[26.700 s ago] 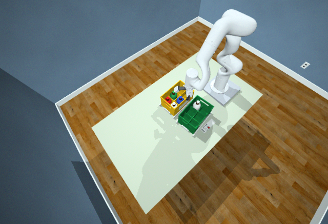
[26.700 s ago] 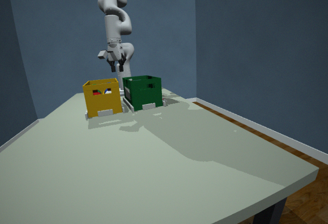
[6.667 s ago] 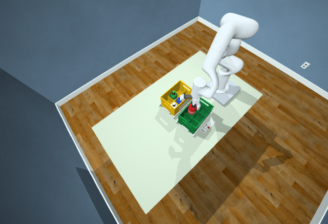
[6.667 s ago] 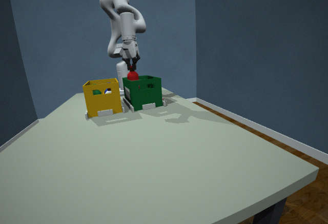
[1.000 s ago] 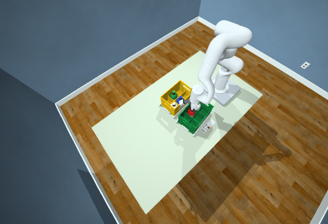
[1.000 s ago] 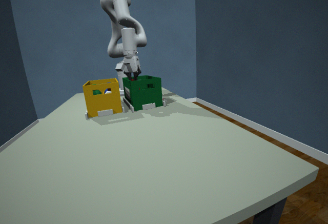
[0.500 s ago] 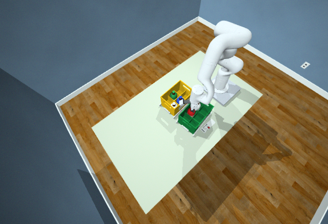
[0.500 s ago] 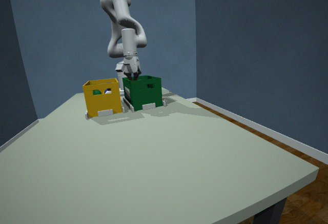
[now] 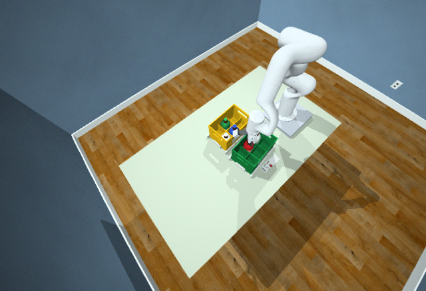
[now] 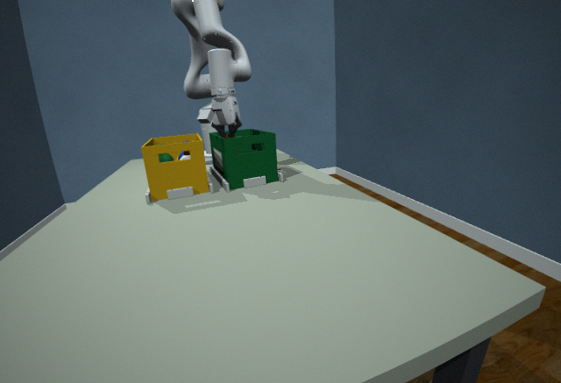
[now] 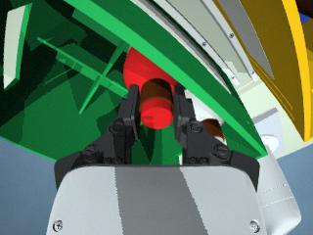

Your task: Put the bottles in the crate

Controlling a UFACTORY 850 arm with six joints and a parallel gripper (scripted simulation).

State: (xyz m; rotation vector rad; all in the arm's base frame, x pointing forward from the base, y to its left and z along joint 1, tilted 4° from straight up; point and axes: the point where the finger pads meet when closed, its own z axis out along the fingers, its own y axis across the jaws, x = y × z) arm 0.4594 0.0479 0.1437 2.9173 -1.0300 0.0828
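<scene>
Now: the red bottle 70 mm below my hand. Round my hand: blue-label bottle 150 mm to the right, 70 mm below; green crate 10 mm behind, 50 mm to the left, 80 mm below; yellow crate 10 mm ahead, 190 mm to the right, 80 mm below.
</scene>
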